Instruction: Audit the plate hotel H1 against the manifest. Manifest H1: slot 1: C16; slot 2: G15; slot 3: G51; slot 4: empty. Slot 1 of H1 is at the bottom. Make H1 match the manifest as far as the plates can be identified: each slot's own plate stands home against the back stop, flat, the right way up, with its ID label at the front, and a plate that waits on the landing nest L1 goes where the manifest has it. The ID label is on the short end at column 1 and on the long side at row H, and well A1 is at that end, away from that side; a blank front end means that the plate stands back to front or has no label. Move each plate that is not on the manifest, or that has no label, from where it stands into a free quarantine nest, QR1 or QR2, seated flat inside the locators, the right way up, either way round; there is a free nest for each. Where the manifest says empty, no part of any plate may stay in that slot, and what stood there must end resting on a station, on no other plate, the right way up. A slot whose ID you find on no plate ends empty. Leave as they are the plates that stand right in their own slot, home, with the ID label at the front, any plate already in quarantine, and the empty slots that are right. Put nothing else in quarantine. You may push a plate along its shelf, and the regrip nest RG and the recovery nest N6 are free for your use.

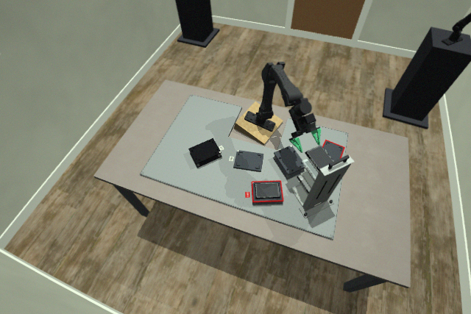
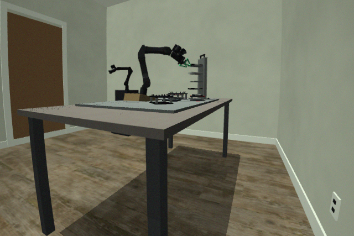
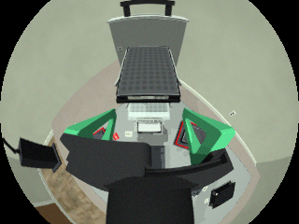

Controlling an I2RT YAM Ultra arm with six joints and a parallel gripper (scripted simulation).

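Right now the pale plate labelled G51 is 70 mm below my hand, 60 mm to the left of it and 50 mm ahead of it.
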